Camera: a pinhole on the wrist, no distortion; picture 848 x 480 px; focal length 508.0 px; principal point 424.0 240.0 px. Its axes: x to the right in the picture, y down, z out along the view. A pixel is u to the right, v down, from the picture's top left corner.
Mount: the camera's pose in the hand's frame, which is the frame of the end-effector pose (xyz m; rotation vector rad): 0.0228 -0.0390 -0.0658 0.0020 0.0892 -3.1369
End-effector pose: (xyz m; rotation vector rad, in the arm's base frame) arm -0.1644 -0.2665 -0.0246 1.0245 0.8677 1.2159
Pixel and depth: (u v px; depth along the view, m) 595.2 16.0 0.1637
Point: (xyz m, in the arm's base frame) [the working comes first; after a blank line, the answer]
In the camera's frame: 0.0552 -0.0722 0.1637

-0.0820 -0.3132 0.0301
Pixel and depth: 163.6 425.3 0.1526
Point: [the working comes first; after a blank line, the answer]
In the camera's frame: -0.0782 0.0557 0.1526

-0.0378 -0.1841 -0.0950
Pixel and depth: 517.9 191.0 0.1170
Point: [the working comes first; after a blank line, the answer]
In the camera's frame: 0.0216 -0.0113 0.1170

-0.1051 -0.2749 -0.0407
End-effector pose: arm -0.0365 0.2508 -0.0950 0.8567 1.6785 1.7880
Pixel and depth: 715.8 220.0 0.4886
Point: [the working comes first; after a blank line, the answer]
In the camera's frame: 0.2807 -0.0192 0.4886

0.4500 0.3372 -0.1559
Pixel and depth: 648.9 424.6 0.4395
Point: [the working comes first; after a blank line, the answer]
In the camera's frame: 0.1946 0.1597 0.4395

0.3418 0.3779 -0.3246
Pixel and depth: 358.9 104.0 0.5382
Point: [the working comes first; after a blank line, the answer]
In the camera's frame: -0.0690 -0.1441 0.5382

0.2697 0.6270 -0.0017
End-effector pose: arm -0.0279 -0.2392 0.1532 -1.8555 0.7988 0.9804
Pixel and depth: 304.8 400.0 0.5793
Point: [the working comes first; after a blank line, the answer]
In the camera's frame: -0.1359 0.1825 0.5793

0.1017 0.2964 -0.0424
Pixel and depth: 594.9 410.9 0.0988
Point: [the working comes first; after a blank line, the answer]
In the camera's frame: 0.0332 0.0332 0.0988

0.0213 -0.1774 0.1831
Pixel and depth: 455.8 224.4 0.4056
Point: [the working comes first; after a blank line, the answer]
In the camera's frame: 0.0254 -0.0125 0.4056

-0.0935 0.0871 0.0684
